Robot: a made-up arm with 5 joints.
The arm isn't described. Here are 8 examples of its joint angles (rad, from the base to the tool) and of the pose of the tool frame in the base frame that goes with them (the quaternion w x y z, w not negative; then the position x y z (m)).
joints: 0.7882 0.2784 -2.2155 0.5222 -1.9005
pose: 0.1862 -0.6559 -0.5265 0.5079 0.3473 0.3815 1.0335
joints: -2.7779 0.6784 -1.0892 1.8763 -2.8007
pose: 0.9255 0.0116 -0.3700 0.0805 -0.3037 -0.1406 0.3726
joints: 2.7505 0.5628 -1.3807 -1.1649 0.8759
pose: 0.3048 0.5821 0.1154 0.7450 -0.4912 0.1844 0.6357
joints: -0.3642 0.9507 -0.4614 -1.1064 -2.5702
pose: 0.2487 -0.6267 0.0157 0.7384 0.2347 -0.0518 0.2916
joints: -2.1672 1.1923 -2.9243 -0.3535 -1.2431
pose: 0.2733 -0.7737 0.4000 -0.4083 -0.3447 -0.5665 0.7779
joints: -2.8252 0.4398 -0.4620 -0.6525 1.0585
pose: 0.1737 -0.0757 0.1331 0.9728 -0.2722 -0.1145 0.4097
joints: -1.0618 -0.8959 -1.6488 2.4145 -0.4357
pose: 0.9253 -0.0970 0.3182 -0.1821 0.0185 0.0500 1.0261
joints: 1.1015 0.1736 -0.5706 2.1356 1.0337
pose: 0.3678 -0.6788 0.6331 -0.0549 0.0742 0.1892 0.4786
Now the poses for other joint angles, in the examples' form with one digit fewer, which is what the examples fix.
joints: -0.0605 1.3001 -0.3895 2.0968 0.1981
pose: 0.271 -0.059 -0.951 -0.135 0.002 0.034 0.351
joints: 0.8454 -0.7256 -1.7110 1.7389 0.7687
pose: 0.978 0.038 0.049 0.198 0.037 0.076 1.084
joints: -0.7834 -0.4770 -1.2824 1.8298 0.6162
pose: 0.779 0.096 0.382 -0.488 0.213 -0.157 0.878
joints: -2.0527 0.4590 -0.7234 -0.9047 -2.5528
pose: 0.535 -0.525 0.624 0.221 -0.149 -0.355 0.472
